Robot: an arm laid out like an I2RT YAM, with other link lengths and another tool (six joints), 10 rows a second.
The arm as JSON. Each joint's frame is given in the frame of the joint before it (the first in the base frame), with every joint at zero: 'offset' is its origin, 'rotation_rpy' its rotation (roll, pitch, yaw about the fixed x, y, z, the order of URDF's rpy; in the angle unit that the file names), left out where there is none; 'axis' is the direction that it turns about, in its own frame. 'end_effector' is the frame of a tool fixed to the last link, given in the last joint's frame.
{
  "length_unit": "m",
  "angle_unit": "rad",
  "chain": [
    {
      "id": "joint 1",
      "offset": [
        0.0,
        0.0,
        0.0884
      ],
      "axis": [
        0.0,
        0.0,
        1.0
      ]
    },
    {
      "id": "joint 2",
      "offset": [
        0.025,
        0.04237,
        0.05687
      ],
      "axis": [
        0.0,
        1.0,
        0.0
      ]
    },
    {
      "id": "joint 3",
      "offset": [
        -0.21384,
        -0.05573,
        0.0
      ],
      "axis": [
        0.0,
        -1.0,
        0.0
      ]
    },
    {
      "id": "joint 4",
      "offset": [
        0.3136,
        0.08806,
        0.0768
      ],
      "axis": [
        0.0,
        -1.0,
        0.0
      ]
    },
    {
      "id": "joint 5",
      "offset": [
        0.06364,
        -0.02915,
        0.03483
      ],
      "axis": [
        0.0,
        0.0,
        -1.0
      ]
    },
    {
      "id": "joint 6",
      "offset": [
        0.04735,
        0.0,
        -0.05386
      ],
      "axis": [
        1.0,
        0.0,
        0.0
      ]
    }
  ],
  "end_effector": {
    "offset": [
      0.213,
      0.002,
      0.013
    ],
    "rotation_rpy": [
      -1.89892,
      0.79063,
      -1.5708
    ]
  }
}
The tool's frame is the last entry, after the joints.
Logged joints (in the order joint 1, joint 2, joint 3, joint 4, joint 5, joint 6), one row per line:
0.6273 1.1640 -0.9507 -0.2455 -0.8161 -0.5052
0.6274 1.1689 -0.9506 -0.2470 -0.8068 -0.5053
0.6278 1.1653 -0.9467 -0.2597 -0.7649 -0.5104
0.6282 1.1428 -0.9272 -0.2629 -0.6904 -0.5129
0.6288 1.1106 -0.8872 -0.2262 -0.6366 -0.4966
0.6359 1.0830 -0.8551 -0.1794 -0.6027 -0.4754
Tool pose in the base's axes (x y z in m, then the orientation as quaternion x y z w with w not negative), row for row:
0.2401 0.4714 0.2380 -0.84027 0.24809 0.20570 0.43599
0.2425 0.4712 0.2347 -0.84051 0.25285 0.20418 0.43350
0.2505 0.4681 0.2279 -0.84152 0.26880 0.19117 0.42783
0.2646 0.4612 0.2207 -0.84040 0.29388 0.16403 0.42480
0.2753 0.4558 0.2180 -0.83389 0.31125 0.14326 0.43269
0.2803 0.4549 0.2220 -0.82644 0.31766 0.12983 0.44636
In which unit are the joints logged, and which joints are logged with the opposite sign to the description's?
The joints are logged in radians. Opposite sign: joint 3.
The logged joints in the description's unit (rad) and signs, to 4 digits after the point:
0.6273 1.1640 0.9507 -0.2455 -0.8161 -0.5052
0.6274 1.1689 0.9506 -0.2470 -0.8068 -0.5053
0.6278 1.1653 0.9467 -0.2597 -0.7649 -0.5104
0.6282 1.1428 0.9272 -0.2629 -0.6904 -0.5129
0.6288 1.1106 0.8872 -0.2262 -0.6366 -0.4966
0.6359 1.0830 0.8551 -0.1794 -0.6027 -0.4754

